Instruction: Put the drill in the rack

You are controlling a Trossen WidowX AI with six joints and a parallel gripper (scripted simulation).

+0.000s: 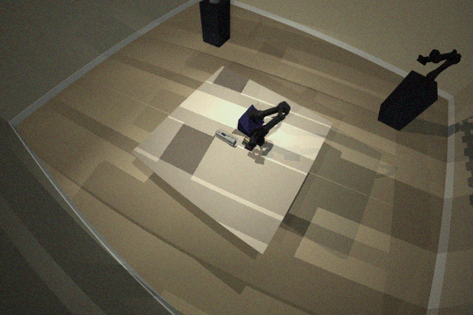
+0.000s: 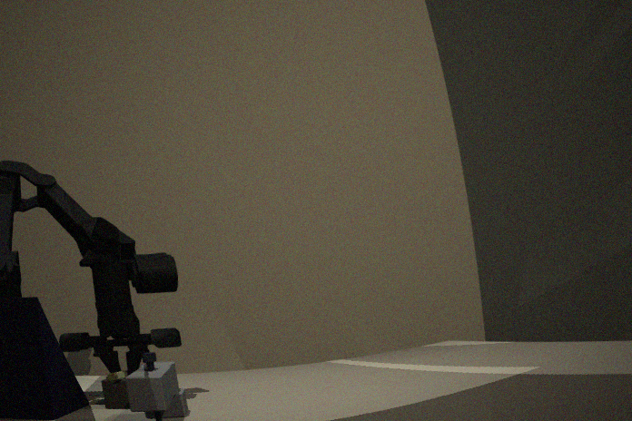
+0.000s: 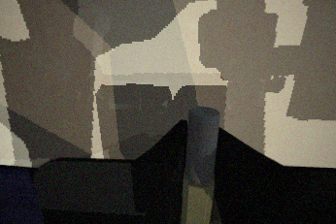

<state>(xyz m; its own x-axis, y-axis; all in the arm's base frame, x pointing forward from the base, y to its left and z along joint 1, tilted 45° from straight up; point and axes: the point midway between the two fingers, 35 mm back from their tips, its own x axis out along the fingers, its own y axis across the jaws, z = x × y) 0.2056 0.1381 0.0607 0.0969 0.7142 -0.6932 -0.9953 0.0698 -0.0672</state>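
Right now the drill is 40 mm to the right of my gripper tip and 30 mm above it. From my gripper tip the other things lie so: blue key (240 mm to the right, 70 mm ahead, 40 mm above); then small dark block (50 mm to the right, 10 mm above).
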